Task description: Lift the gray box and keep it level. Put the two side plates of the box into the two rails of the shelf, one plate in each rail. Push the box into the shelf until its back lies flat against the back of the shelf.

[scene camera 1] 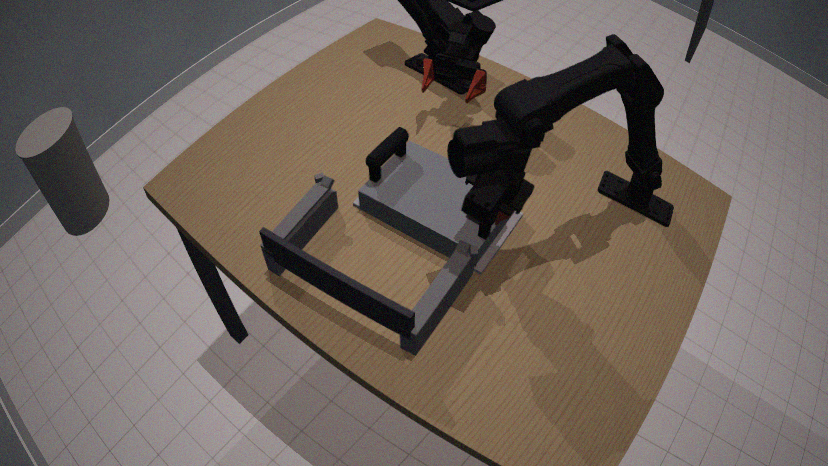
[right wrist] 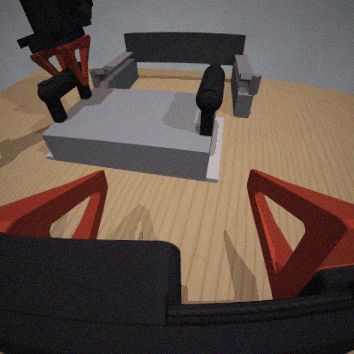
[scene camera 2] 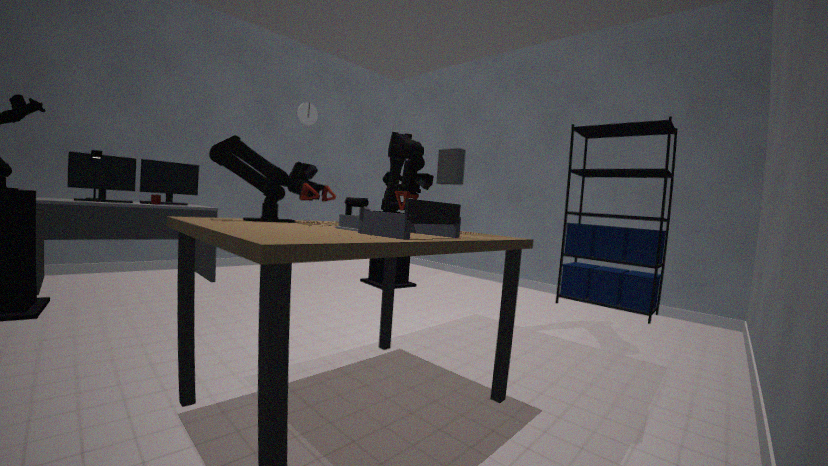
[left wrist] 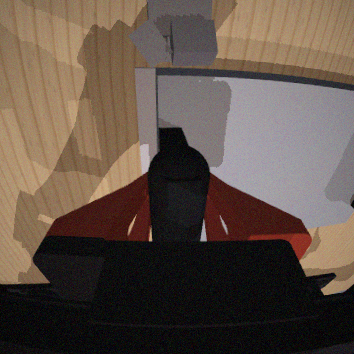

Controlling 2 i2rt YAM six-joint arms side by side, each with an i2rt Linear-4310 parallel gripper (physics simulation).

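Frame: origin at the left arm's base, x ahead, y left, z up, level; metres.
Seen in the pictures: left gripper, fingertip midpoint: (right wrist: 77, 86) (left wrist: 177, 178); right gripper, fingertip midpoint: (scene camera 1: 444, 95) (right wrist: 176, 177) (scene camera 2: 327, 196); left arm's base, origin of the base link: (scene camera 1: 636, 200) (left wrist: 46, 291); right arm's base, origin of the base link: (scene camera 2: 269, 221).
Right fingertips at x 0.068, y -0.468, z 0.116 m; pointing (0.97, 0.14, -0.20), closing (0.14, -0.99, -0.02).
Offsets run from my right fingertips to a thing's top centre. "*": to the spot under its first point. Level surfaces: height alone.
The gray box {0.195 m ahead, 0.096 m left, 0.002 m up} (scene camera 1: 431, 191) (left wrist: 280, 140) (right wrist: 135, 120) looks level, on or very close to the table, outside the shelf's open front. Its side plates (scene camera 1: 498, 248) (left wrist: 146, 110) (right wrist: 215, 150) stick out low at the sides. The shelf {* 0.484 m ahead, 0.070 m left, 0.004 m down} (scene camera 1: 336, 280) (scene camera 2: 434, 213) (right wrist: 185, 48) has two rails (scene camera 1: 307, 211) (scene camera 1: 443, 289) facing the box. My left gripper (left wrist: 177, 178) (right wrist: 77, 86) is shut on one black handle {* 0.239 m ahead, 0.212 m left, 0.002 m up} (left wrist: 179, 205) (right wrist: 57, 86). The other black handle (scene camera 1: 387, 153) (right wrist: 211, 90) stands free. My right gripper (scene camera 1: 446, 95) (scene camera 2: 325, 197) (right wrist: 176, 177) is open and empty, behind the box in scene camera 1.
The wooden table {0.116 m down} (scene camera 1: 243, 133) (scene camera 2: 231, 234) carries both arms and the shelf. The shelf's dark back board stands near the table's front edge in scene camera 1. A gray cylinder (scene camera 1: 63, 173) stands off the table. A black rack (scene camera 2: 622, 173) with blue bins stands by the wall.
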